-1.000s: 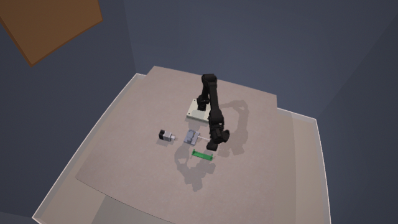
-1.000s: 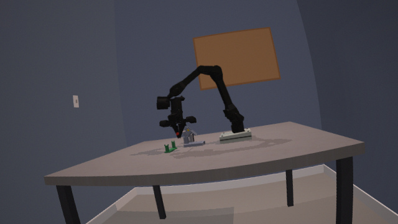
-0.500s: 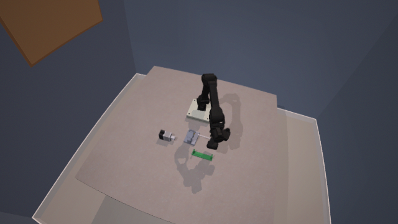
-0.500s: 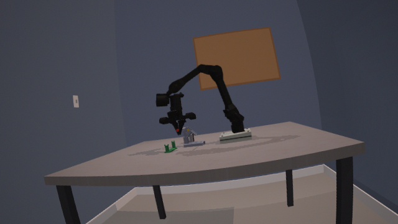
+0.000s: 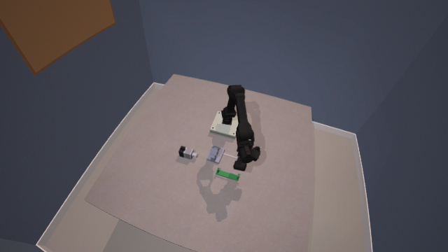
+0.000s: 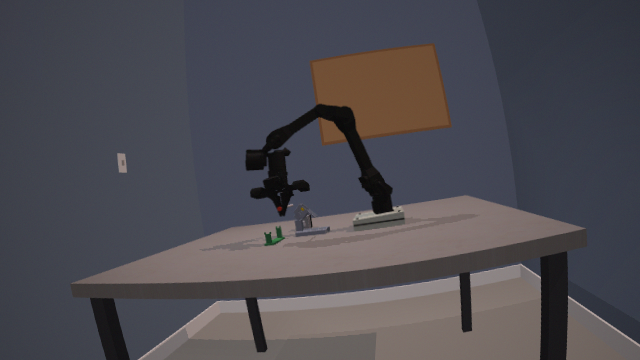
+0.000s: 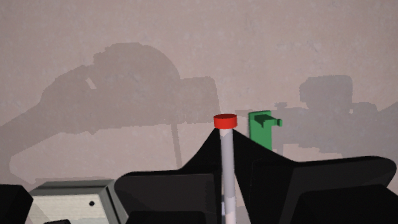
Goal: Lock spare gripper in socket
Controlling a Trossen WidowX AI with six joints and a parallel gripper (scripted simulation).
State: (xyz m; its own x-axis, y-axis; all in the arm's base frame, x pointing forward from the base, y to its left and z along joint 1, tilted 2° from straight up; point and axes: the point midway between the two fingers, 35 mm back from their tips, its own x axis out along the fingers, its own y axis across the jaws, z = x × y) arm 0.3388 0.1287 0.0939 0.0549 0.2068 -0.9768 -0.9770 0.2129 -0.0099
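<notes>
Right now my gripper tip is 8 cm to the left of the green cradle, 7 cm above it and 5 cm short of it. The rest, counted from my gripper tip: mount block 18 cm to the right, 6 cm behind, 4 cm below; spare gripper 34 cm to the right, 6 cm below, 5 cm behind.
</notes>
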